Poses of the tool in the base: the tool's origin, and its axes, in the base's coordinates. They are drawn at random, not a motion.
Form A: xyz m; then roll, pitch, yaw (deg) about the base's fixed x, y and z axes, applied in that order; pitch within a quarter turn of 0, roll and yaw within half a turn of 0.
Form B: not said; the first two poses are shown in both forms.
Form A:
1: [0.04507 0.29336 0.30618 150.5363 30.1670 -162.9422]
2: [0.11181 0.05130 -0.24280 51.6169 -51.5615 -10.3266]
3: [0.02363 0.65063 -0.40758 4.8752 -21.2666 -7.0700]
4: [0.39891 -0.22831 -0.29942 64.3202 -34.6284 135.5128]
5: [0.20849 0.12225 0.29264 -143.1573 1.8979 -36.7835]
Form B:
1:
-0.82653 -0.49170 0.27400 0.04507
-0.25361 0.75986 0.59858 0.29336
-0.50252 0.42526 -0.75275 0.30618
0 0 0 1

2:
0.61160 -0.49274 -0.61899 0.11181
-0.11144 0.72092 -0.68400 0.05130
0.78328 0.48732 0.38601 -0.24280
0 0 0 1

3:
0.92482 0.09205 -0.36911 0.02363
-0.11470 0.99260 -0.03986 0.65063
0.36271 0.07920 0.92853 -0.40758
0 0 0 1

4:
-0.58703 0.06169 0.80721 0.39891
0.57662 -0.66802 0.47039 -0.22831
0.56825 0.74158 0.35658 -0.29942
0 0 0 1

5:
0.80046 -0.49511 0.33782 0.20849
-0.59846 -0.62906 0.49611 0.12225
-0.03312 -0.59929 -0.79985 0.29264
0 0 0 1

